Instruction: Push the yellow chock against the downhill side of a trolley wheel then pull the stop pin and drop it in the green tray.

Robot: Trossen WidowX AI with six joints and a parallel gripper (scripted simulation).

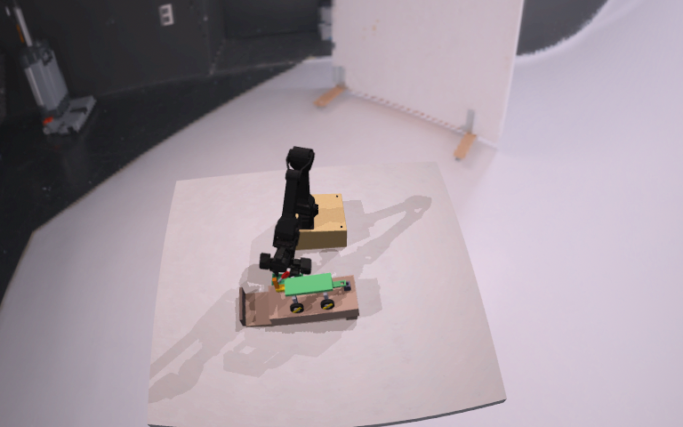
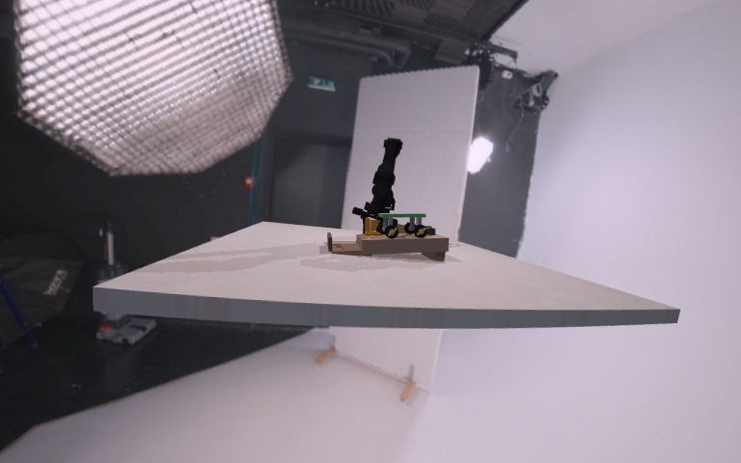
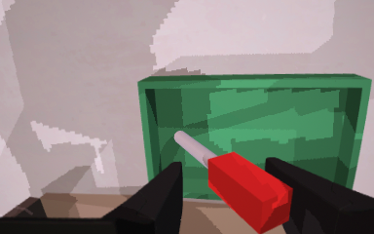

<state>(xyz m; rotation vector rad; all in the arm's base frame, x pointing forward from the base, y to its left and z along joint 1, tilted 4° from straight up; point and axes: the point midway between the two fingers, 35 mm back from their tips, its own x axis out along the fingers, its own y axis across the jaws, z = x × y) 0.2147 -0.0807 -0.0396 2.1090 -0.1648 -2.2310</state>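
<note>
Right now my gripper tip is 50 mm above the green tray and 10 mm to the right of it. Round my gripper tip: yellow chock (70 mm ahead, 40 mm above); red-headed stop pin (right at my gripper tip); ramp (110 mm to the left, 110 mm ahead).
</note>
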